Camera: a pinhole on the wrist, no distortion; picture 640 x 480 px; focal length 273.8 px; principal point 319.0 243.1 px. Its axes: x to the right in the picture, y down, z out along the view. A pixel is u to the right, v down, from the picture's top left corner.
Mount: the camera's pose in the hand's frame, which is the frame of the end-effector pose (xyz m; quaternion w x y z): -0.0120 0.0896 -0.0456 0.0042 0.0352 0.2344 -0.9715
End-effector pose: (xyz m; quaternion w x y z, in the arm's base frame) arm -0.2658 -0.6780 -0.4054 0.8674 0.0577 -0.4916 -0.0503
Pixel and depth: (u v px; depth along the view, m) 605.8 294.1 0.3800
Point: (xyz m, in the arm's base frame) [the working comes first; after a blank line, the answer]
In the camera's frame: 0.3980 0.0708 0.3800

-0.6902 -0.7690 -0.6752
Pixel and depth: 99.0 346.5 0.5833
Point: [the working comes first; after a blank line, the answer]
In the camera's frame: -0.4687 0.2203 0.5833

-0.4090 -1.1311 0.1024
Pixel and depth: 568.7 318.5 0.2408
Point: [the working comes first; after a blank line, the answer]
In the camera's frame: 0.2196 0.0663 0.2408

-0.4989 -0.7253 -0.5624
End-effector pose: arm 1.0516 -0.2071 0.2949 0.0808 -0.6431 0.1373 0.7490
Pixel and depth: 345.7 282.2 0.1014
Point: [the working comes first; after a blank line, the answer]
In the camera's frame: 0.0099 0.0145 0.1014

1.0121 -0.2231 0.3309
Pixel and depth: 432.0 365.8 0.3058
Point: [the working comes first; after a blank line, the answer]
In the camera's frame: 0.1262 0.1370 0.3058

0.9816 0.0114 0.4510
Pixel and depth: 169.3 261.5 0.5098
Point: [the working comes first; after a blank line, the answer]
In the camera's frame: -0.2787 0.0343 0.5098

0.6798 0.0738 0.1029
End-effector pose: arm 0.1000 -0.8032 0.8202 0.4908 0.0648 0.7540 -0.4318
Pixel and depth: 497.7 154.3 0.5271
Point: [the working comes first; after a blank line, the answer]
In the camera's frame: 0.3440 -0.1710 0.5271

0.6289 -1.0120 1.0624
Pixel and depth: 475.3 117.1 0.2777
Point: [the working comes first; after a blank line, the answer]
In the camera's frame: 0.1585 -0.1278 0.2777

0.4081 -0.8695 0.8909
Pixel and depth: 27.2 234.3 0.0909
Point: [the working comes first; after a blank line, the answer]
In the camera's frame: -0.0969 -0.0029 0.0909

0.1156 -0.8288 0.7221
